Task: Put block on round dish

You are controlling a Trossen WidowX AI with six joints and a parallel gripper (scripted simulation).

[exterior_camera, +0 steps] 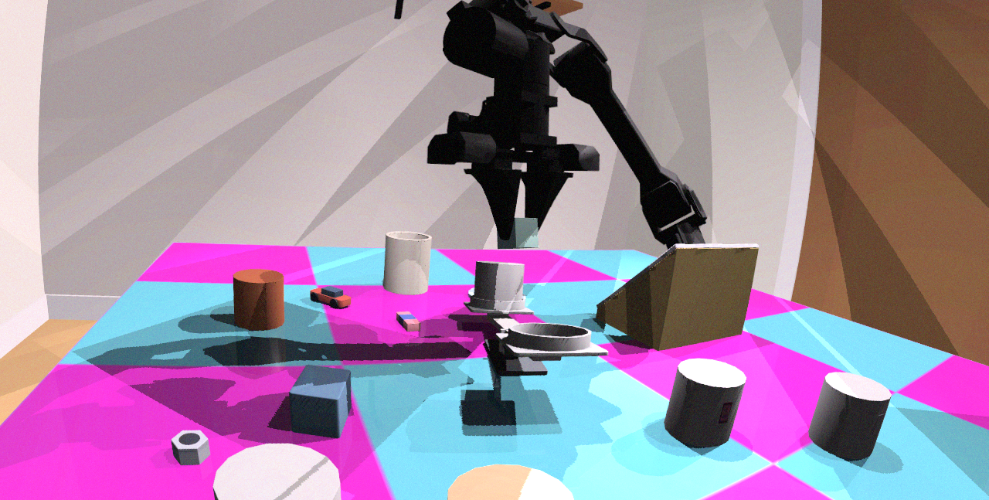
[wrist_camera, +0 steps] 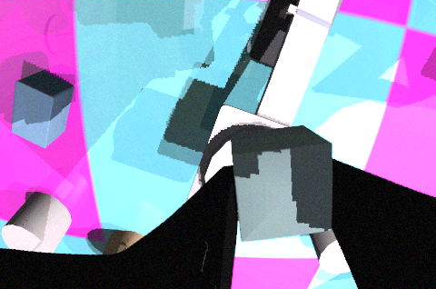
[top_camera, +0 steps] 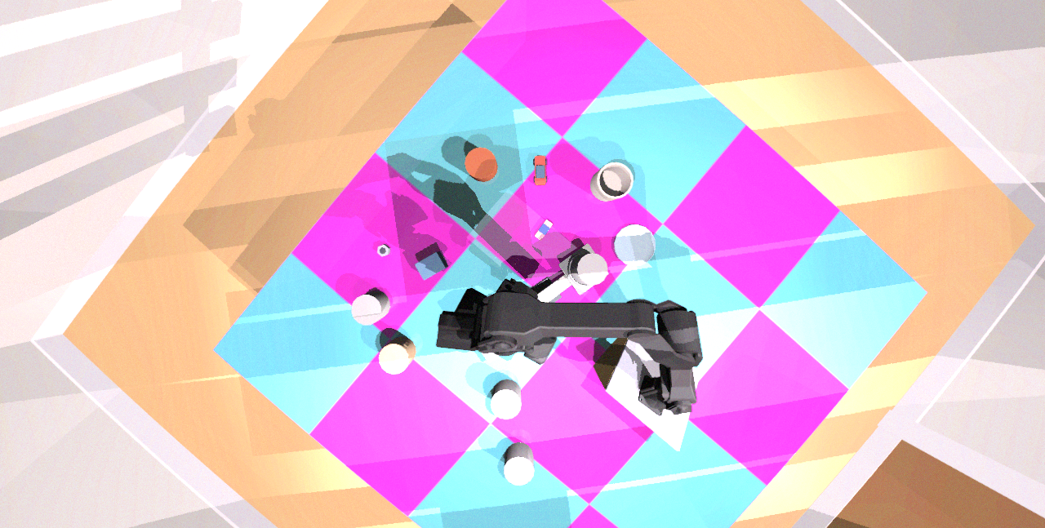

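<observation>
Right now my gripper tip is 300 mm to the left of the round dish, 160 mm past it and 160 mm above it. From my gripper tip the other things lie so: tan disc: 230 mm to the left, 140 mm ahead, 130 mm below; balance beam: 120 mm below, 60 mm to the right, 50 mm behind; balance: 140 mm below, 60 mm to the right, 40 mm behind.
</observation>
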